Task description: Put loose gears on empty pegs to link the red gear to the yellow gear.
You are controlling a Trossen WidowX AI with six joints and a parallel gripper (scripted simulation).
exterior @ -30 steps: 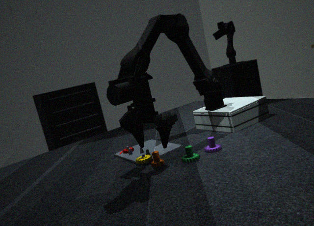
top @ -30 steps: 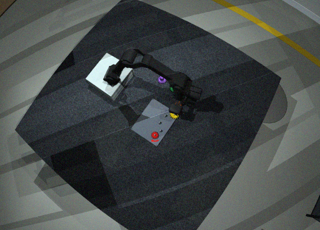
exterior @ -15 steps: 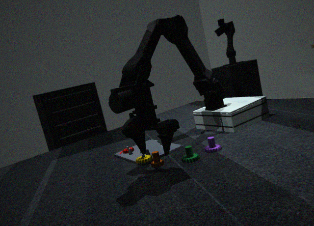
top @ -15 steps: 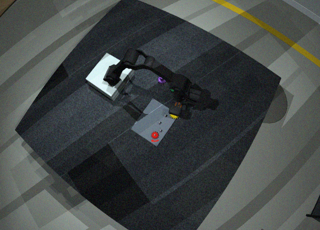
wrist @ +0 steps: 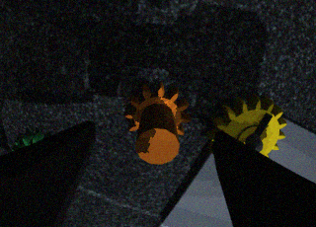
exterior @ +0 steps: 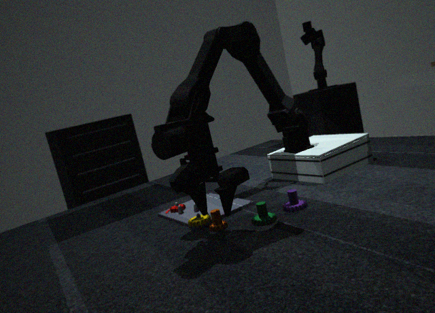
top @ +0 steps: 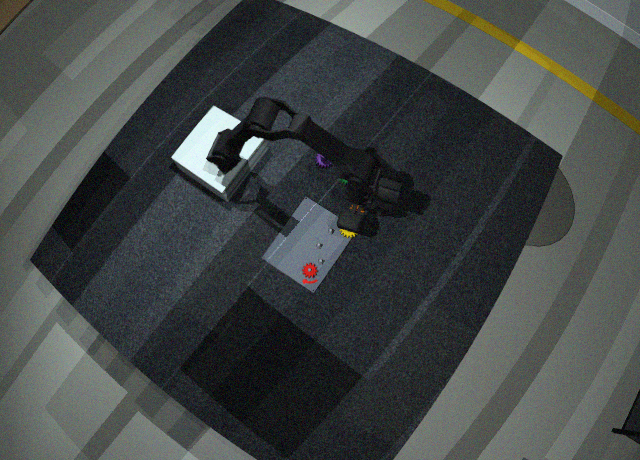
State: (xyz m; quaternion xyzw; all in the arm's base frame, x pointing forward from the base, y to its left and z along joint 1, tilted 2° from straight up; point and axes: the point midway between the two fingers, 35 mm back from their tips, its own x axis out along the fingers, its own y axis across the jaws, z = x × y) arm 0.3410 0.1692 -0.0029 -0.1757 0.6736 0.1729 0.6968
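My gripper tip is now 2 cm short of the yellow gear, 6 cm to the left of it and 1 cm above it. From my gripper tip the other things lie so: orange gear: 1 cm below; purple gear: 17 cm behind, 4 cm to the left, 1 cm below; green gear: 9 cm behind, 5 cm to the left, 1 cm below.
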